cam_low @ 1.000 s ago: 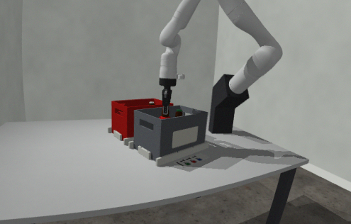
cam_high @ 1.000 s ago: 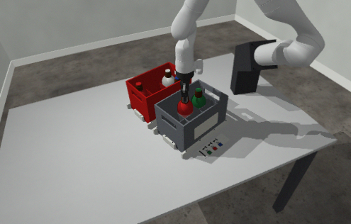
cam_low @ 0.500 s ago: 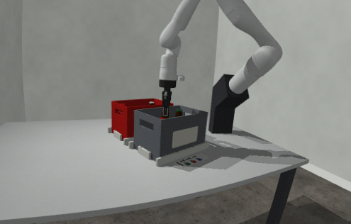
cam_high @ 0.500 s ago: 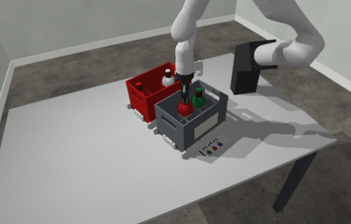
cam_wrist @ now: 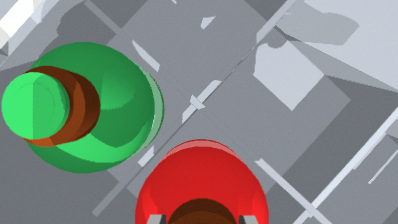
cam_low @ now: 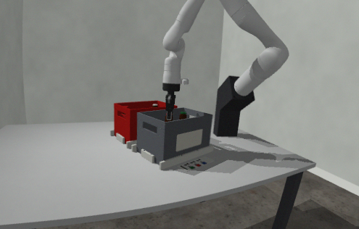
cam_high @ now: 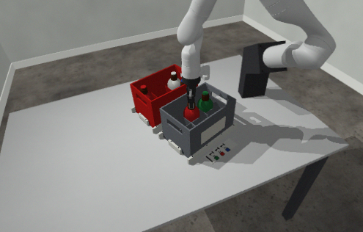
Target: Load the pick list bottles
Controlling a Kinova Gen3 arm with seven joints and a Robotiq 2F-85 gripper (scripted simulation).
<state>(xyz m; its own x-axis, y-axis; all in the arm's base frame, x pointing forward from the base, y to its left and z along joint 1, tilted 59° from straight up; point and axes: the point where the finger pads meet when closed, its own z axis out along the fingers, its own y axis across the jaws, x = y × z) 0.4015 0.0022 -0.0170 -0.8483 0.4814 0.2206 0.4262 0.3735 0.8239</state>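
Now: hand 170 mm to the left of the blue-label bottle, 70 mm above it and 30 mm past it. Also, from my hand: red crate: 180 mm to the right, 80 mm below, 70 mm ahead; grey crate: 80 mm below, 40 mm to the left, 10 mm behind; green-label bottle: 80 mm behind, 70 mm below, 30 mm to the right.
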